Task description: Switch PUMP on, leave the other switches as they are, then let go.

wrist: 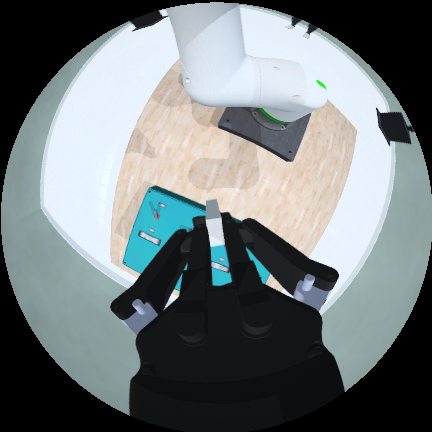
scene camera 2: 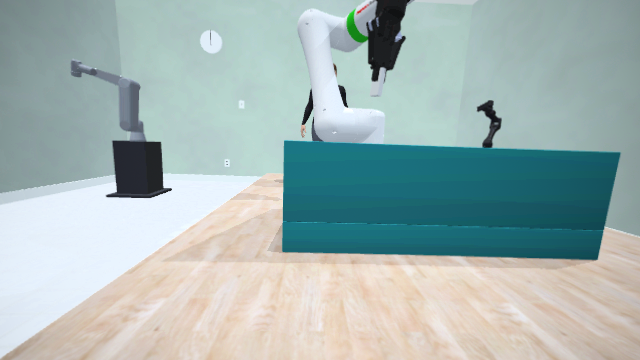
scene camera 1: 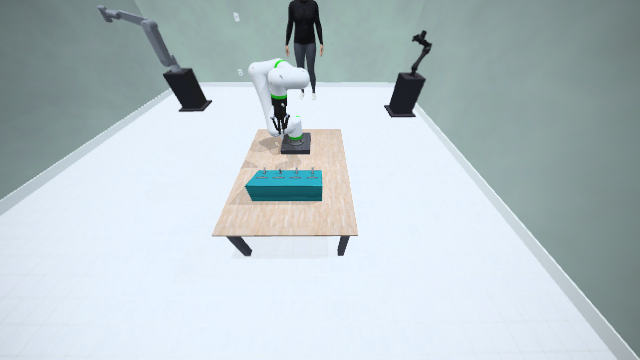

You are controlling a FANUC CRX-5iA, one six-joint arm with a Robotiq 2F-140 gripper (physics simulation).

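Pixels of known places: gripper, fingertip midpoint: (wrist: 212,209) (scene camera 2: 375,95) (scene camera 1: 281,138); arm's base, origin of the base link: (wrist: 272,110) (scene camera 1: 296,141).
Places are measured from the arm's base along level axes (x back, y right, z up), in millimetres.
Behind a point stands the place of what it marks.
Note:
The teal switch box (scene camera 1: 286,193) {z 37, x -652, y 27 mm} (scene camera 2: 440,195) {z 41, x -651, y 47 mm} (wrist: 175,207) {z 14, x -415, y 162 mm} stands on the table. Several small toggle switches stand in a row on its top in the first scene view, among them a leftmost lever (scene camera 1: 264,171) {z 52, x -452, y 207 mm} (wrist: 156,214) {z 59, x -440, y 203 mm} and a rightmost lever (scene camera 1: 312,171) {z 52, x -463, y -150 mm}. A plate (wrist: 149,237) {z 63, x -524, y 208 mm} on the panel is too small to read, so I cannot tell which switch is PUMP or how it is set. My gripper (scene camera 1: 281,132) {z 245, x -311, y 64 mm} (scene camera 2: 378,89) {z 245, x -311, y 64 mm} (wrist: 212,209) {z 245, x -311, y 64 mm} is shut and empty, raised behind the box near the arm's base. In the wrist view it hides the panel's middle and right part.
The arm's dark base plate (scene camera 1: 296,150) {z -10, x -129, y -6 mm} (wrist: 265,137) {z -4, x -106, y -13 mm} stands at the back of the wooden table (scene camera 1: 285,220) {z -56, x -803, y 32 mm} (scene camera 2: 320,310) {z -56, x -777, y 234 mm} (wrist: 175,167) {z -57, x -305, y 222 mm}. A grey arm on a black pedestal (scene camera 1: 186,90) (scene camera 2: 137,167), a black arm on another pedestal (scene camera 1: 406,95) and a person (scene camera 1: 304,25) are beyond the table.

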